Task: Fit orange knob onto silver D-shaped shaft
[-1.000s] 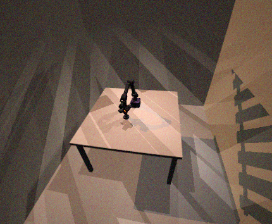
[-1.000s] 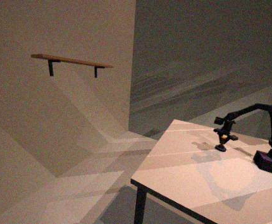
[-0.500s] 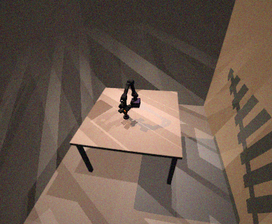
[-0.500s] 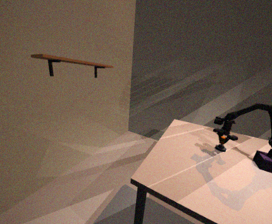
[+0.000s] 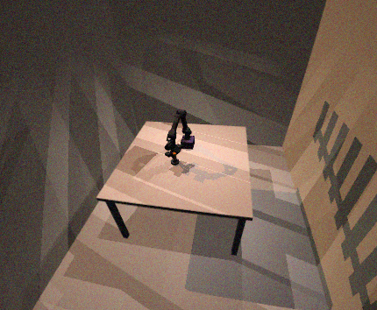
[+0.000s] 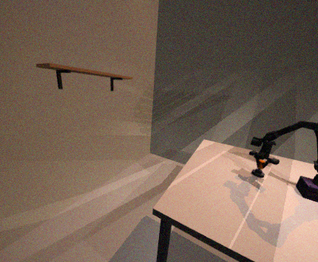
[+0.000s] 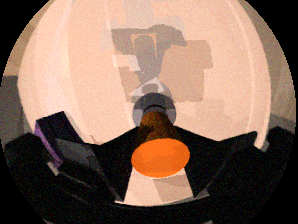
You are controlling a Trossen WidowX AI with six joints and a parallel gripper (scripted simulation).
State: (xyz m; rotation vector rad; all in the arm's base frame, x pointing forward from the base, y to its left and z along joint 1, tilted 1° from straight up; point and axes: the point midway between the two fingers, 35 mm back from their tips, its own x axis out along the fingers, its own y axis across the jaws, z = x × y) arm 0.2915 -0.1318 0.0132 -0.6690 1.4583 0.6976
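Right now the orange knob is 3 cm above my gripper tip. Round my gripper tip: round dark pedestal (4 cm below).
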